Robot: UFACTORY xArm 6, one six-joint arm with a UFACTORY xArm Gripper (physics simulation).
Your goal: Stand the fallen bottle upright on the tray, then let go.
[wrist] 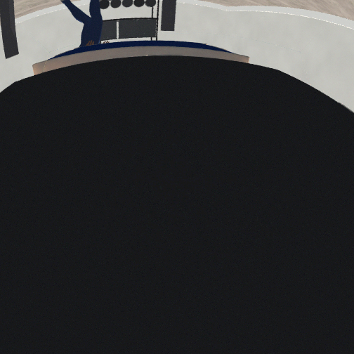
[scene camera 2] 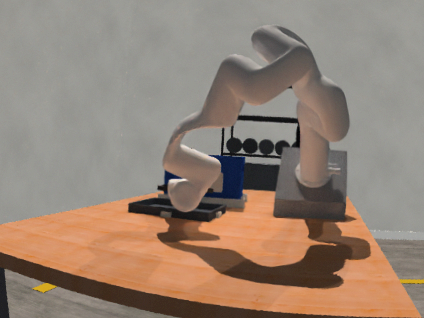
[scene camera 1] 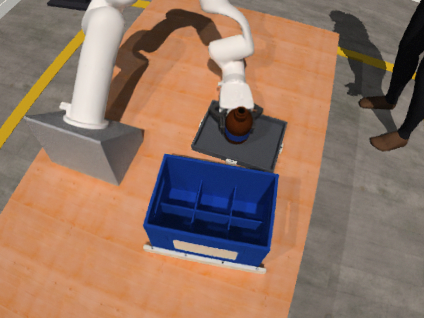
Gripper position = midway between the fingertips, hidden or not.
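Note:
The scene shows a brown bottle (scene camera 1: 239, 121), and the gripper (scene camera 1: 237, 131) is in view with it.

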